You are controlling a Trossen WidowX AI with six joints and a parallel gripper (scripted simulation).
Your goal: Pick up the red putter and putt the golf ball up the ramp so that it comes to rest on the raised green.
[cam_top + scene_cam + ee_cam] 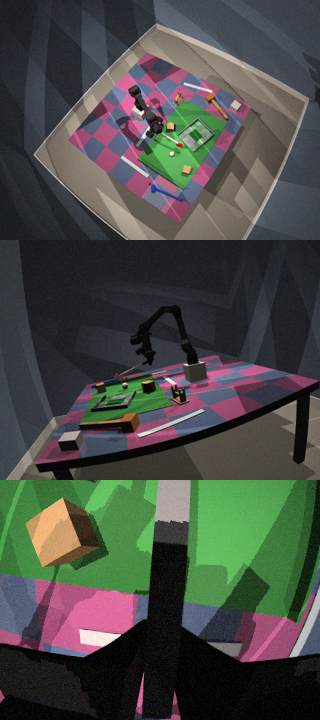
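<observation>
My gripper tip is now 12 cm short of the red putter and 3 cm to the right of it. From my gripper tip the other things lie so: white golf ball (21 cm ahead, 11 cm below, 3 cm to the right); then wooden stand (41 cm to the left, 12 cm behind, 10 cm below); then green mat (21 cm ahead, 14 cm below, 13 cm to the left).
</observation>
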